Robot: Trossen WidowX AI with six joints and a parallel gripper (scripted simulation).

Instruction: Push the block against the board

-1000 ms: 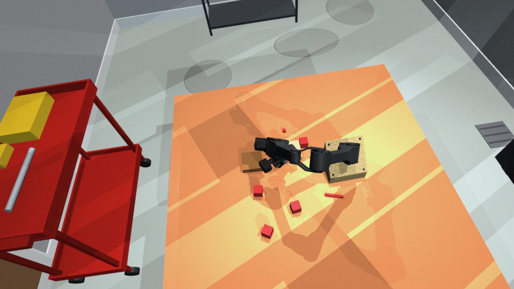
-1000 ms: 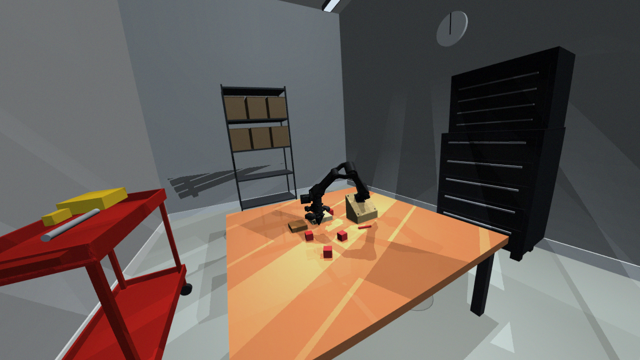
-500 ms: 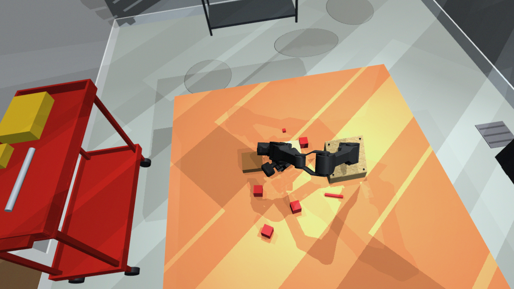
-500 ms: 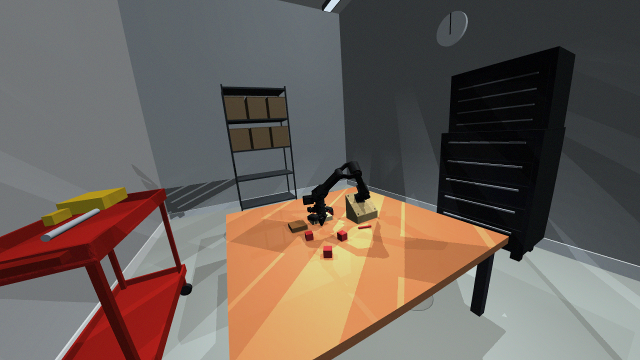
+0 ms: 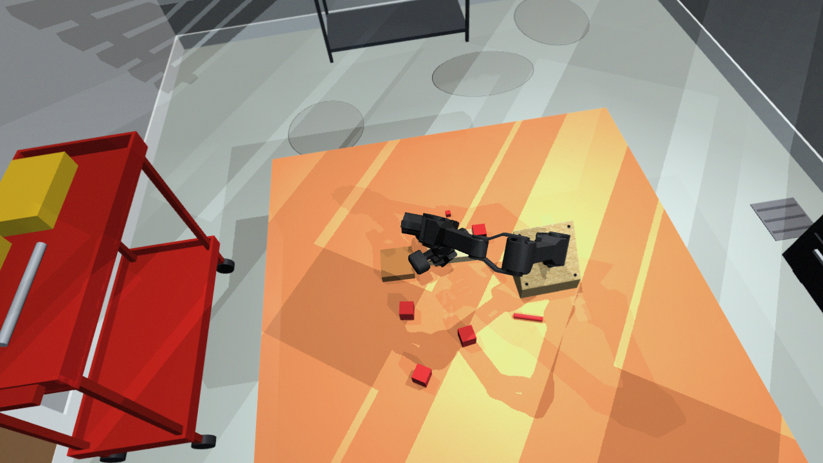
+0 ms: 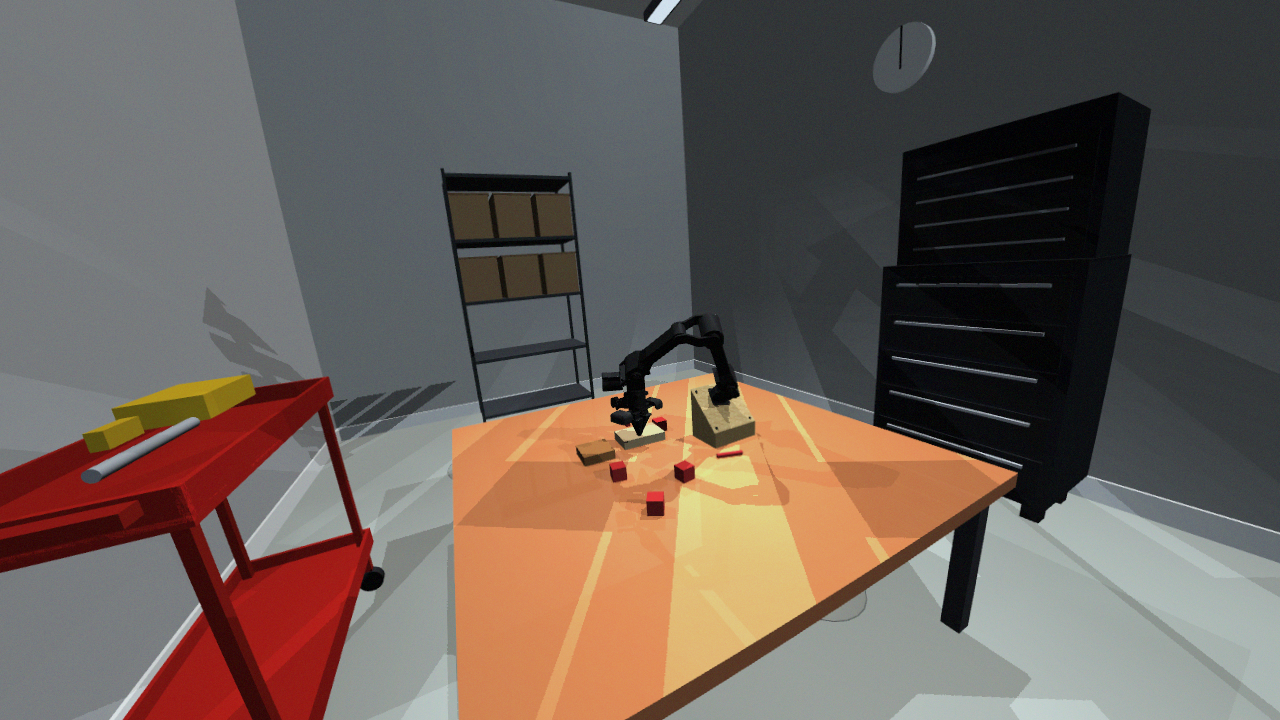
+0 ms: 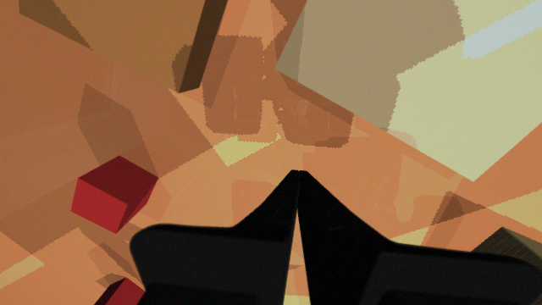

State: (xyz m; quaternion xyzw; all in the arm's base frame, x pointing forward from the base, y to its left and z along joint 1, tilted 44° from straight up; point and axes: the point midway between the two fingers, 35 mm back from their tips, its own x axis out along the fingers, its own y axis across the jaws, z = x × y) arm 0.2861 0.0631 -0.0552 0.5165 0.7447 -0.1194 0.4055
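Right now my gripper tip is 3 cm past the board, 9 cm to the left of it and 4 cm above it. The rest, counted from my gripper tip: thin red stick 23 cm behind, 15 cm to the left, 5 cm below; square block 14 cm ahead, 4 cm to the right, 4 cm below.
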